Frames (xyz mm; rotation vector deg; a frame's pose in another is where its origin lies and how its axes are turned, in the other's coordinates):
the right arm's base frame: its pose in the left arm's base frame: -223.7 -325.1 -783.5 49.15 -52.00 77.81
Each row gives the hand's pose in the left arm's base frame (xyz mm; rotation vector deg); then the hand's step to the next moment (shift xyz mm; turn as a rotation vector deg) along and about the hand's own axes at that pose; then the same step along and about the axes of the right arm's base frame.
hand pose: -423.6 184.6 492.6 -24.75 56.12 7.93
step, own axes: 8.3 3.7 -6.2 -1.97 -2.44 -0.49
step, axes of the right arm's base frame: -9.9 1.4 -4.6 0.96 0.62 2.96
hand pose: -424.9 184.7 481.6 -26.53 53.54 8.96
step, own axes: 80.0 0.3 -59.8 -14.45 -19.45 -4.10
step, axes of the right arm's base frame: -99.3 -3.1 -10.6 6.62 4.36 23.26
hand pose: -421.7 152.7 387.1 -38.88 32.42 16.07
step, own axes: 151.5 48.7 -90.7 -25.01 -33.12 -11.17
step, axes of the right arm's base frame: -160.0 -65.0 -61.2 7.88 9.35 41.20
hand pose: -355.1 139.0 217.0 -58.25 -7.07 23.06
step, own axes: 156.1 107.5 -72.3 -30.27 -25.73 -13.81
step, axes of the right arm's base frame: -107.2 -131.5 -111.2 1.02 15.49 39.09
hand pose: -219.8 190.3 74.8 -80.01 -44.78 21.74
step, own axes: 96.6 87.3 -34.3 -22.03 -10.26 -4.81
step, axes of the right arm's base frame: -29.9 -106.1 -77.3 -4.57 13.43 20.31
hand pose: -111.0 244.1 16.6 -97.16 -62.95 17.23
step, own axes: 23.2 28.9 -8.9 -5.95 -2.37 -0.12
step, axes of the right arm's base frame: -7.7 -32.9 -17.6 -1.70 4.23 4.50
